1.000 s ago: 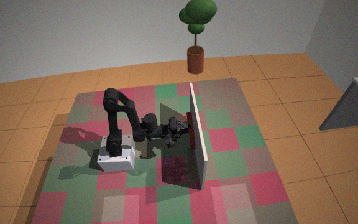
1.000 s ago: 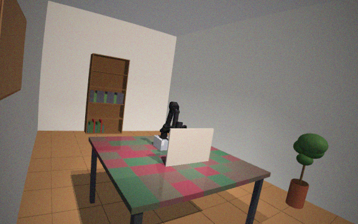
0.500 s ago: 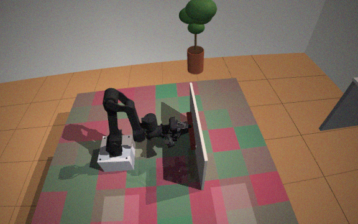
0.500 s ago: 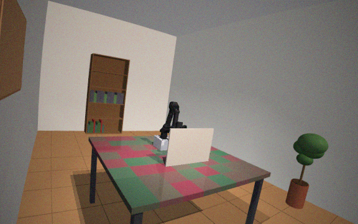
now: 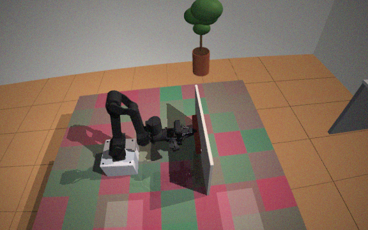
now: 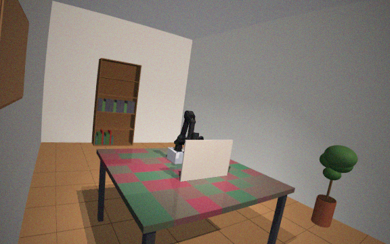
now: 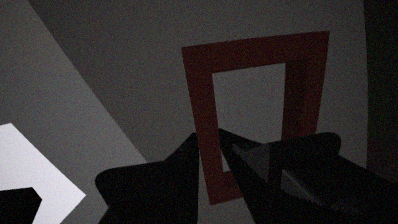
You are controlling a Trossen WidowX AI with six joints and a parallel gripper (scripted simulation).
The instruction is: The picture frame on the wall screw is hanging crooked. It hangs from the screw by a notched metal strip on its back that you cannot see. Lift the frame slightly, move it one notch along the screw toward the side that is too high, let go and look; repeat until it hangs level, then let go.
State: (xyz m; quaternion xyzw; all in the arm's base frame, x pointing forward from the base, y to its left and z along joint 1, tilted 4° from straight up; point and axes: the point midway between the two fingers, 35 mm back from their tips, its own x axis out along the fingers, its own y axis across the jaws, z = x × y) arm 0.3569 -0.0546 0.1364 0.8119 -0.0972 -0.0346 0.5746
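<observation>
Right now my gripper tip is 1 cm short of the picture frame, 2 cm to the right of it and 5 cm above it. Round my gripper tip: wall panel (2 cm ahead, 6 cm below).
</observation>
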